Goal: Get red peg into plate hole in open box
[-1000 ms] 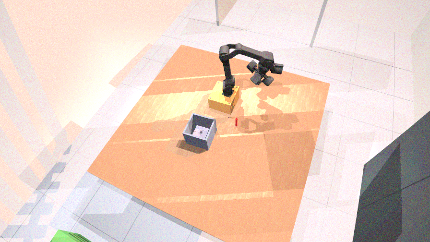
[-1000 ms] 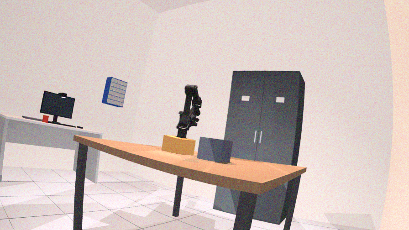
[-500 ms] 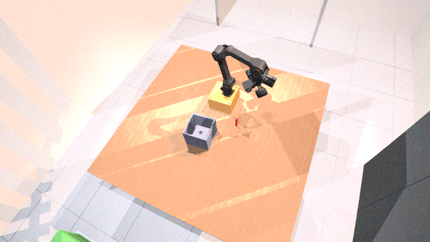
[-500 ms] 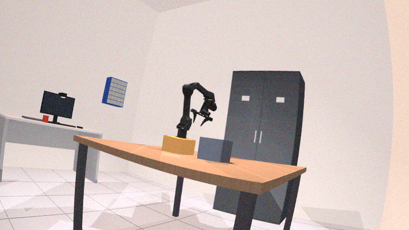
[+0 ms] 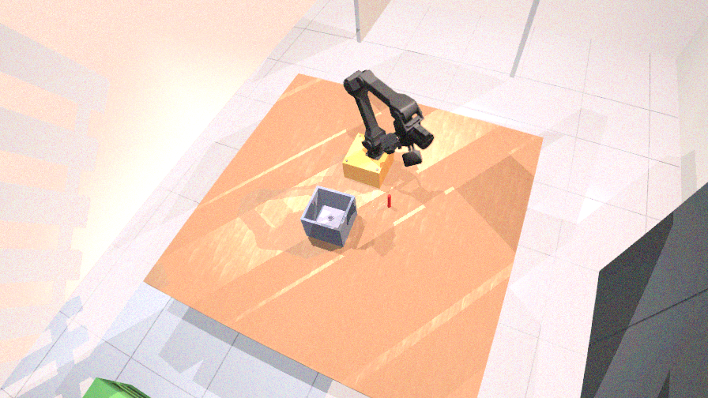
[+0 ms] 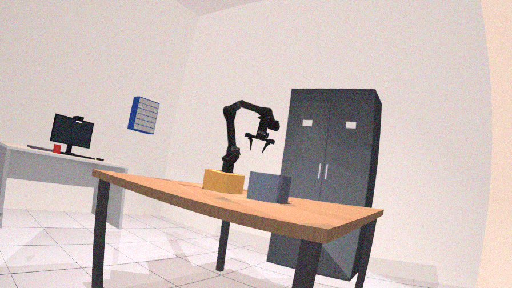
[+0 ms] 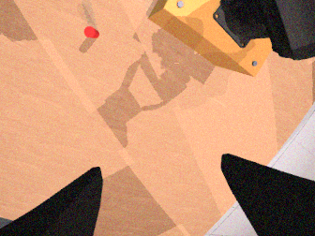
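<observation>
Right now the red peg is 9 cm ahead of my gripper tip, 3 cm to the right of it and 23 cm below it. From my gripper tip the other things lie so: pale plate: 28 cm ahead, 19 cm to the right, 22 cm below.
</observation>
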